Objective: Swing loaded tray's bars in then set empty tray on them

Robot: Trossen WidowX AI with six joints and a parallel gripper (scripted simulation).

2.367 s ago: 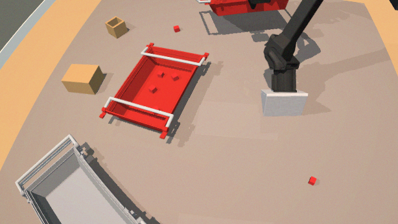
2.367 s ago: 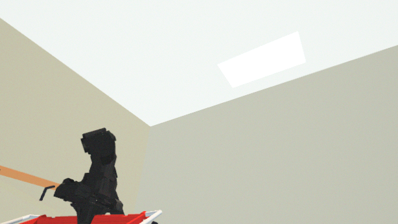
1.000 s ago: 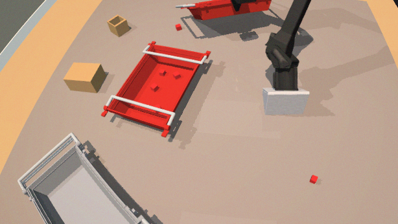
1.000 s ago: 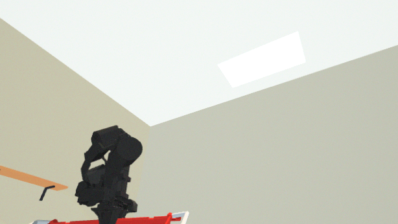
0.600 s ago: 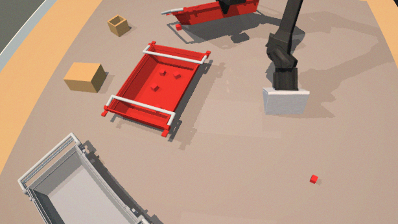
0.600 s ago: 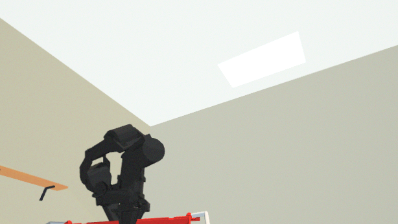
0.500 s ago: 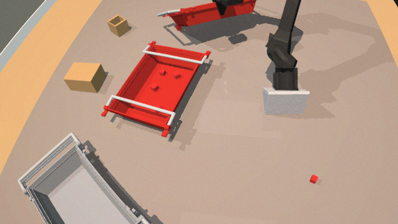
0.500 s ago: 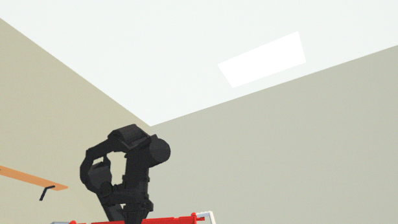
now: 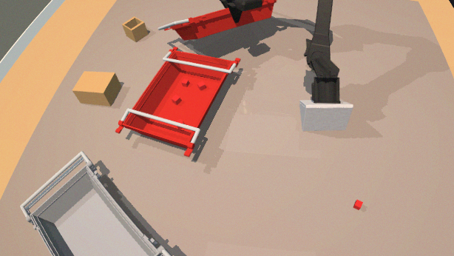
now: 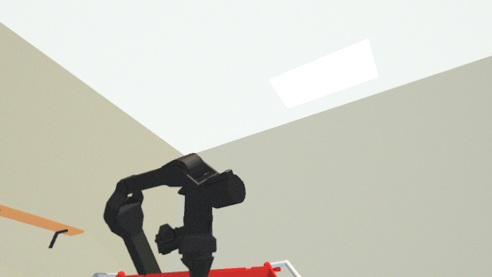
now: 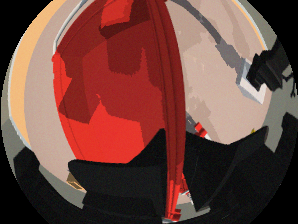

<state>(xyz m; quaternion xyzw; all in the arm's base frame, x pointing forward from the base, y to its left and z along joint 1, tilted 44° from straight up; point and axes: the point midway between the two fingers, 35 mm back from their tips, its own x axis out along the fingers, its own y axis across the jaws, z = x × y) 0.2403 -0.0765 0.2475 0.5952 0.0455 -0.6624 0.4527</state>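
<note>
My gripper tip is now 7 cm to the left of the red tray and 5 cm short of it. Also, from my gripper tip: small red cube 46 cm to the left, 33 cm behind, 11 cm below.
</note>
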